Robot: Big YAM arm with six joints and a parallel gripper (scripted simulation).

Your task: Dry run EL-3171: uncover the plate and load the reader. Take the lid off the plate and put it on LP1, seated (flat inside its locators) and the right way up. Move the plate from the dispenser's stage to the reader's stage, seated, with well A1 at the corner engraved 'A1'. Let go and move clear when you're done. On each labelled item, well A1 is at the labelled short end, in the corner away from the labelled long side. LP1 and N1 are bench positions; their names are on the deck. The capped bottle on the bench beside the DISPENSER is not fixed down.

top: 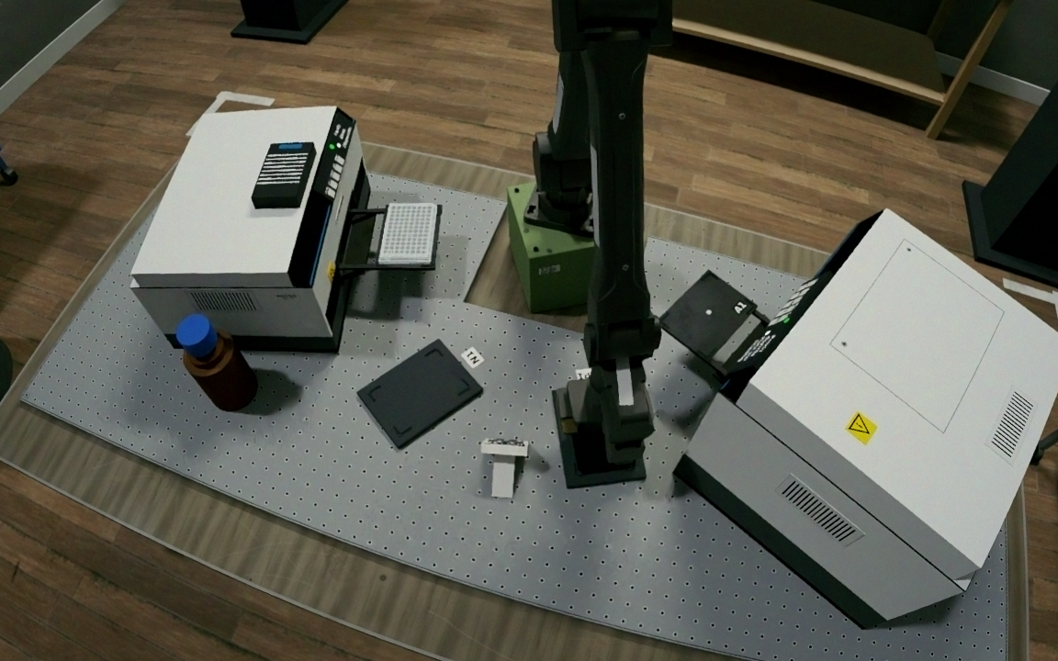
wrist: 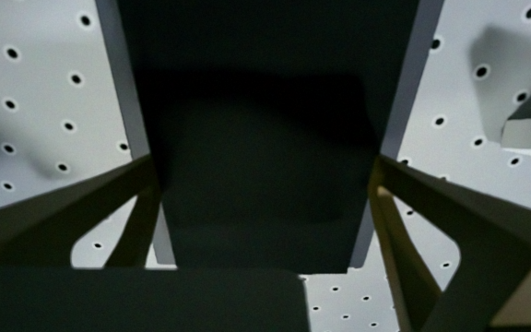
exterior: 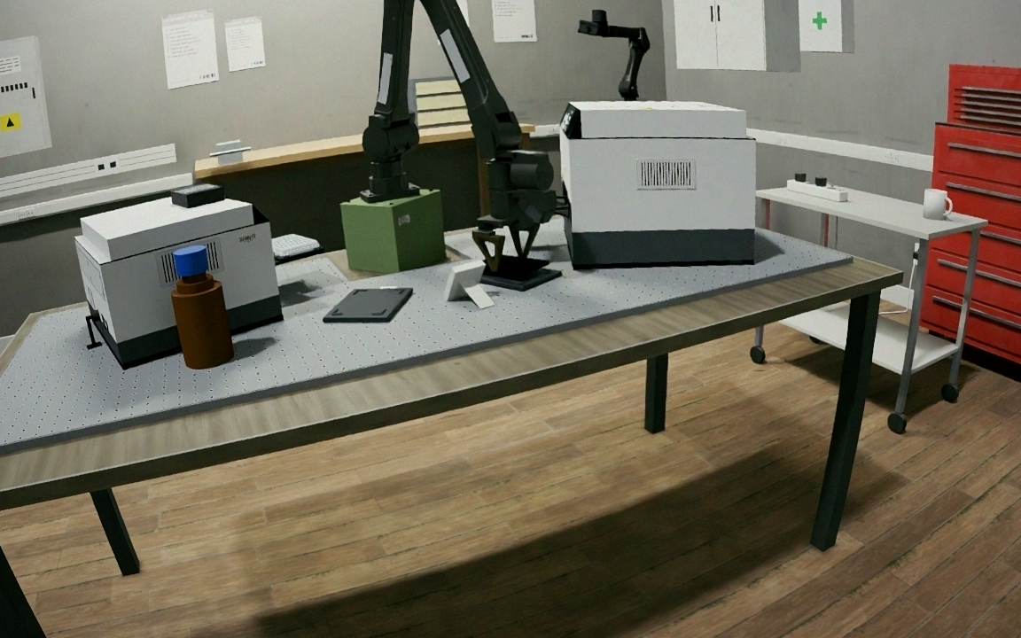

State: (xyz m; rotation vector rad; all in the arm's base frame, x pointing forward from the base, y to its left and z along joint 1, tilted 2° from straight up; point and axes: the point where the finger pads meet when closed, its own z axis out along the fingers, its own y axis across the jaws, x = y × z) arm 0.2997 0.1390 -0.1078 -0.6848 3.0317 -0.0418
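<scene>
Now: the dark lid 1 cm below my hand. Also, from my hand: well plate (22 cm behind, 39 cm to the right, 6 cm above); LP1 pad (3 cm below); N1 nest (2 cm ahead, 28 cm to the right, 3 cm below).
</scene>
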